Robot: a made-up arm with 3 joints. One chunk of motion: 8 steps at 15 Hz.
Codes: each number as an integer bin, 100 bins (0 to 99) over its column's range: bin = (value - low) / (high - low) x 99, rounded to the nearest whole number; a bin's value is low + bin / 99 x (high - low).
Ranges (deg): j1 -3..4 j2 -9..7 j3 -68..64
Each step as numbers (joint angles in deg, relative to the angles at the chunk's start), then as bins.
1 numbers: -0.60 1.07 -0.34
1 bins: 34 62 51
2 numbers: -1.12 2.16 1.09
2 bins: 27 69 52
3 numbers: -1.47 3.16 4.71
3 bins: 22 75 55
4 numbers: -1.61 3.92 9.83
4 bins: 20 80 58
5 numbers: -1.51 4.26 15.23
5 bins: 21 82 62
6 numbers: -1.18 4.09 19.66
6 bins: 26 81 66
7 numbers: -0.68 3.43 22.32
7 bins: 33 77 68
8 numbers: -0.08 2.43 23.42
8 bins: 41 71 69
